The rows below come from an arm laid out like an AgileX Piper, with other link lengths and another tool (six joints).
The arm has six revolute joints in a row. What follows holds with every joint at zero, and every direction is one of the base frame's.
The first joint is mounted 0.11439 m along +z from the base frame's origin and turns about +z.
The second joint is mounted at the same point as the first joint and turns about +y.
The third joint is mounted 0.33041 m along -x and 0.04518 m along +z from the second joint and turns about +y.
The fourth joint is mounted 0.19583 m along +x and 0.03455 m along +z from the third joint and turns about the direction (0.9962, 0, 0.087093).
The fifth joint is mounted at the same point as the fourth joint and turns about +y.
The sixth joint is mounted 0.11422 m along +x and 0.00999 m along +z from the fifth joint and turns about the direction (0.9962, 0, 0.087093).
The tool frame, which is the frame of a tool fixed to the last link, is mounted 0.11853 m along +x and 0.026 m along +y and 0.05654 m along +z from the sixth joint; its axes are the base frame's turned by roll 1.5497, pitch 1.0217 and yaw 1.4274 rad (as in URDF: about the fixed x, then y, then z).
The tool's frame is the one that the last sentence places.
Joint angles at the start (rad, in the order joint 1, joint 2, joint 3, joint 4, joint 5, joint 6): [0.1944 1.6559 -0.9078 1.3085 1.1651 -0.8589]
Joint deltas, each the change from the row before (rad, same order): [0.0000 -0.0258 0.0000 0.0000 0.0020 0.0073]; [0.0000 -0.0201 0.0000 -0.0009 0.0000 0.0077]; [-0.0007 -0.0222 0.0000 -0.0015 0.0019 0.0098]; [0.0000 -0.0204 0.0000 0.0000 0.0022 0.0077]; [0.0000 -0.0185 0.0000 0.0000 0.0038 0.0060]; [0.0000 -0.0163 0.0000 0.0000 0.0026 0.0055]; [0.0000 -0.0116 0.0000 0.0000 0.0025 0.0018]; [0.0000 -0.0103 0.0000 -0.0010 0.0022 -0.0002]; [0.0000 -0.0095 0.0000 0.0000 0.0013 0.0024]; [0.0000 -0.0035 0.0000 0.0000 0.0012 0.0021]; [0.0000 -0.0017 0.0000 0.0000 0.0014 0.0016]
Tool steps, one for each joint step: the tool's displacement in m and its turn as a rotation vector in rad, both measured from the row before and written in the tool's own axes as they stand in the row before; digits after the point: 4 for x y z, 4 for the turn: [0.0056 0.0052 -0.0050 -0.0079 -0.0097 -0.0143]; [0.0040 0.0037 -0.0038 -0.0049 -0.0085 -0.0094]; [0.0047 0.0040 -0.0043 -0.0057 -0.0078 -0.0092]; [0.0046 0.0040 -0.0039 -0.0065 -0.0067 -0.0096]; [0.0047 0.0037 -0.0035 -0.0064 -0.0044 -0.0099]; [0.0040 0.0032 -0.0031 -0.0054 -0.0045 -0.0085]; [0.0031 0.0024 -0.0022 -0.0040 -0.0029 -0.0082]; [0.0029 0.0019 -0.0018 -0.0026 -0.0027 -0.0095]; [0.0023 0.0019 -0.0018 -0.0030 -0.0029 -0.0057]; [0.0010 0.0007 -0.0006 -0.0013 -0.0002 -0.0010]; [0.0006 0.0004 -0.0003 -0.0008 0.0008 0.0000]
